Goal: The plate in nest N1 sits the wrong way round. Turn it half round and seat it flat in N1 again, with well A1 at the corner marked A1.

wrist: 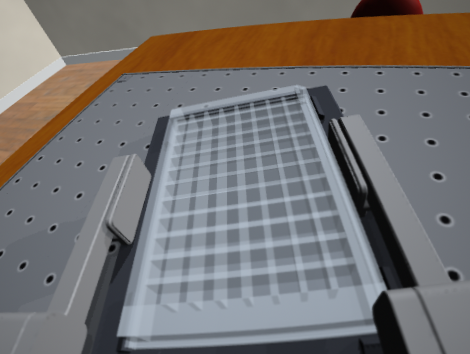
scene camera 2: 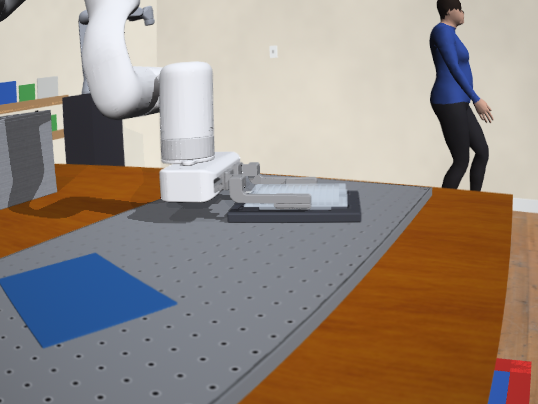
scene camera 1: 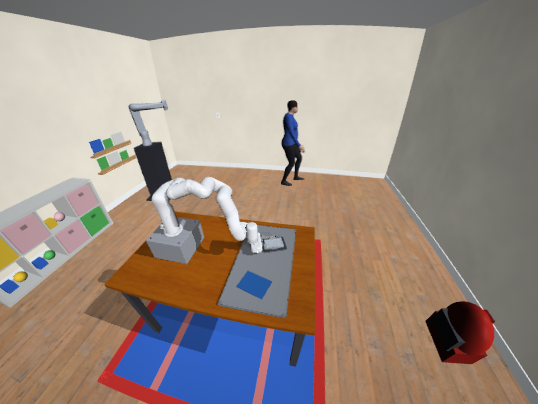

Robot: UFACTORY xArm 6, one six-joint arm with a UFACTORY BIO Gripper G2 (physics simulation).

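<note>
The clear gridded plate (scene camera 1: 275,242) (scene camera 2: 327,196) (wrist: 245,200) lies in the dark nest (scene camera 2: 295,218) (wrist: 324,100) at the far end of the grey perforated board. Its top stands above the nest's rim; whether it is fully flat is hard to tell. My gripper (scene camera 2: 301,191) (wrist: 240,180) is open, low and level, with one finger along each long side of the plate. In the wrist view a gap shows between each finger pad and the plate. Neither the A1 mark nor well A1 can be made out.
A flat blue square (scene camera 1: 254,284) (scene camera 2: 87,300) lies on the board (scene camera 1: 260,307) (scene camera 2: 280,280) toward its other end. The wooden table (scene camera 1: 304,280) (scene camera 2: 425,280) extends past the board. A person (scene camera 1: 291,132) (scene camera 2: 452,75) stands beyond the table.
</note>
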